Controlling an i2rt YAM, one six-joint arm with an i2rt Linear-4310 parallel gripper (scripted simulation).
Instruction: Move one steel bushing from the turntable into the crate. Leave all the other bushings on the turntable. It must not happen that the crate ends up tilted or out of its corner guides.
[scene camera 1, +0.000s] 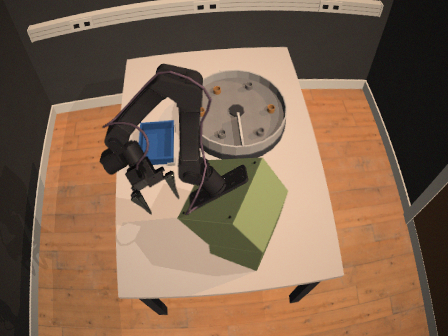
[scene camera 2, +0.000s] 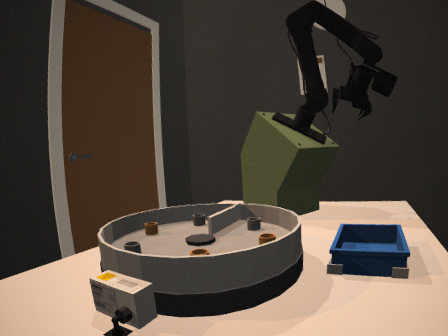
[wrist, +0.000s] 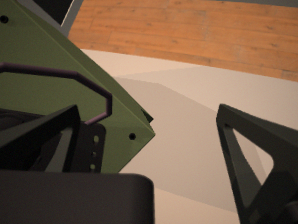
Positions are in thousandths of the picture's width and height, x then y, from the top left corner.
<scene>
I see my gripper (scene camera 2: 769, 344), a blue crate (scene camera 2: 852, 716) and a grey round turntable (scene camera 1: 497, 341).
My gripper shows as well in the wrist view (wrist: 498, 502). The grey round turntable also shows in scene camera 2 (scene camera 2: 381, 719). The wrist view does not show the blue crate: it is out of frame.
</scene>
